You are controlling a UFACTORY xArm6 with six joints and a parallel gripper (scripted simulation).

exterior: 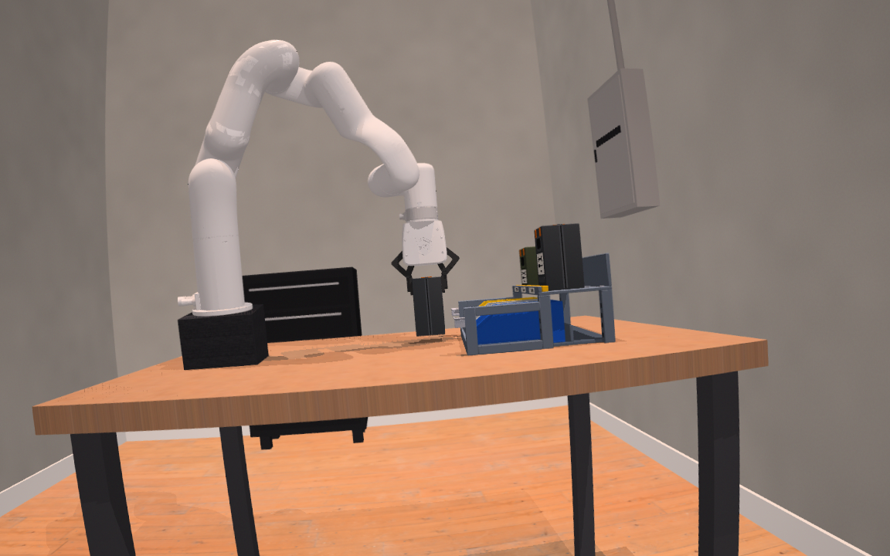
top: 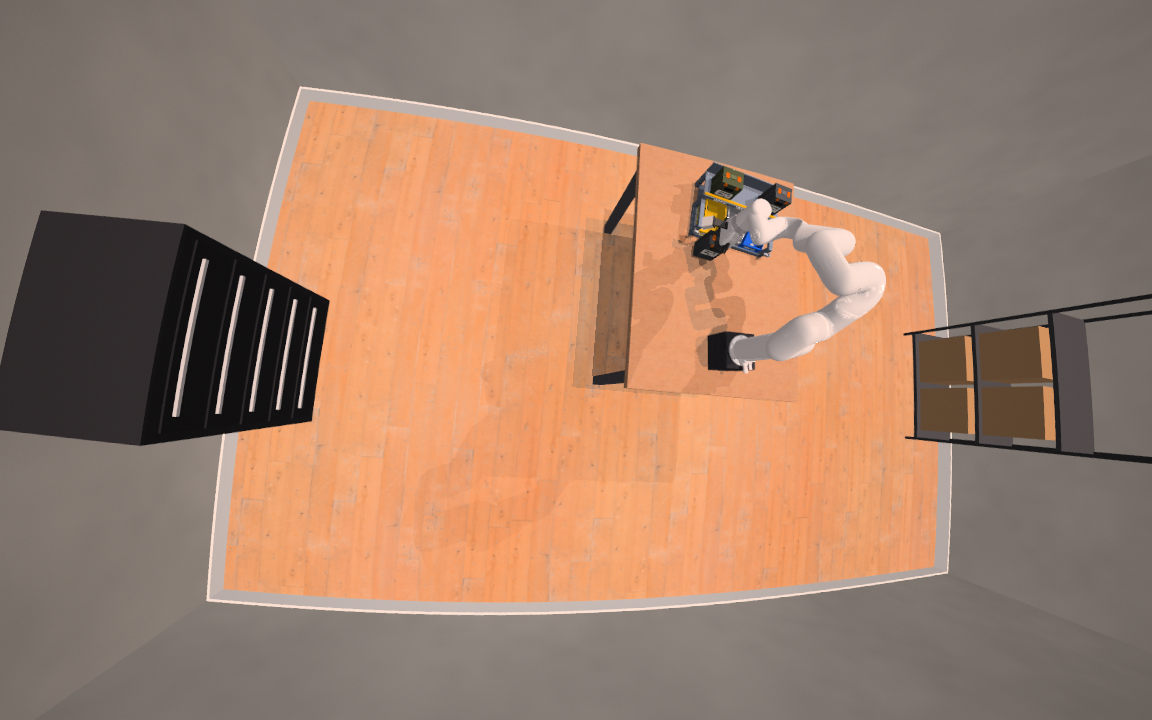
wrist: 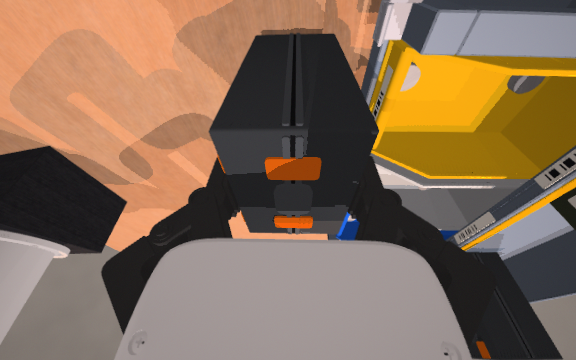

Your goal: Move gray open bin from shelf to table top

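My gripper is now 160 mm to the left of the gray open bin, 130 mm short of it and 80 mm above it. Also, from my hand: yellow bin: 160 mm ahead, 80 mm below, 50 mm to the right; green case: 250 mm ahead, 80 mm to the right, 20 mm above; black box: 40 mm below.
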